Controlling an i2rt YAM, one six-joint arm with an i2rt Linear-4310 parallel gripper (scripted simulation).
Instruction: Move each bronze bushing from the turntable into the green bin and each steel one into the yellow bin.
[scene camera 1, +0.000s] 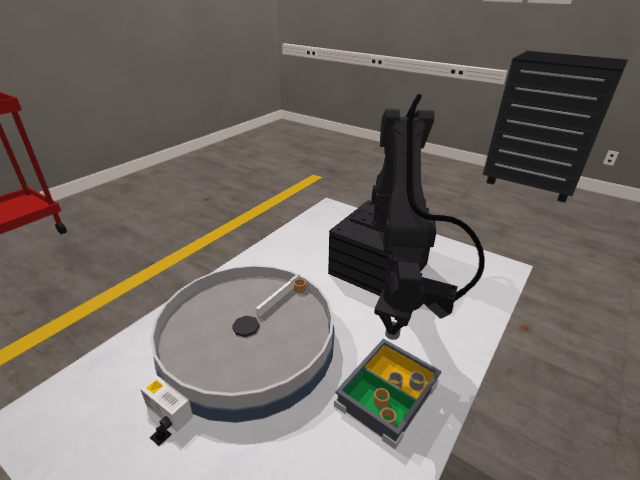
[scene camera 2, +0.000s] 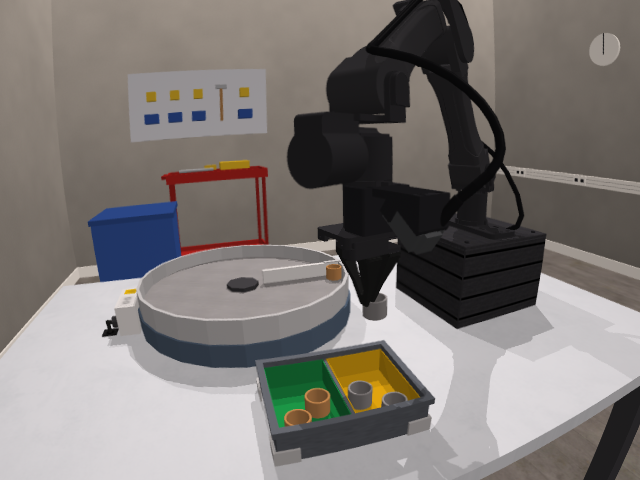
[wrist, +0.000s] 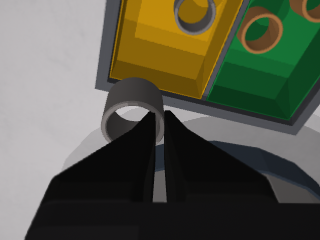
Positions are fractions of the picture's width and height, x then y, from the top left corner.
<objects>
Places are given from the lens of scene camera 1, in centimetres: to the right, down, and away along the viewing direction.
my gripper (scene camera 1: 0.61, 0.69): 15, 20, 87
green bin (scene camera 1: 0.57, 0.81): 9, 33, 90
yellow bin (scene camera 1: 0.61, 0.75): 16, 29, 96
</objects>
